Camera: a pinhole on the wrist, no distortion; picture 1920 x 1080 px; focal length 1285.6 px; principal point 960.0 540.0 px. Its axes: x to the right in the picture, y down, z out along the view. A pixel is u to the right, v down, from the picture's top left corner.
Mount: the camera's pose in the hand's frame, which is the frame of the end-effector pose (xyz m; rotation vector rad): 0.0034 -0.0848 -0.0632 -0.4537 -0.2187 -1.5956
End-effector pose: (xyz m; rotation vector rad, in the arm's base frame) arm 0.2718 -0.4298 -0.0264 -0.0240 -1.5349 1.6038
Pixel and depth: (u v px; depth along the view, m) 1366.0 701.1 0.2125
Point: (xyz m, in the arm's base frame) 0.1836 -0.5247 0.0919
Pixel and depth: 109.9 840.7 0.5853
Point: -0.3106 -0.4359 -0.2325
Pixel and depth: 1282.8 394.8 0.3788
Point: 0.0868 -0.6775 0.0693
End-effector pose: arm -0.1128 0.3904 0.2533 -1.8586 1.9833 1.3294
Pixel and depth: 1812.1 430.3 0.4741
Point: -0.2022 0.7136 -0.1568
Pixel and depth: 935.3 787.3 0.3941
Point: -0.3401 0.4546 0.0366
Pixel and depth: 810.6 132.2 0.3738
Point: -0.3244 0.5904 0.1808
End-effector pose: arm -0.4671 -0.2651 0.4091 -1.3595 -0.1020 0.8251
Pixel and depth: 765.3 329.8 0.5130
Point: -0.7537 0.0412 0.3245
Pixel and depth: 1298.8 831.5 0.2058
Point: -0.4555 -0.1047 0.4609
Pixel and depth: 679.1 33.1 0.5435
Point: -0.8849 -0.0079 0.3254
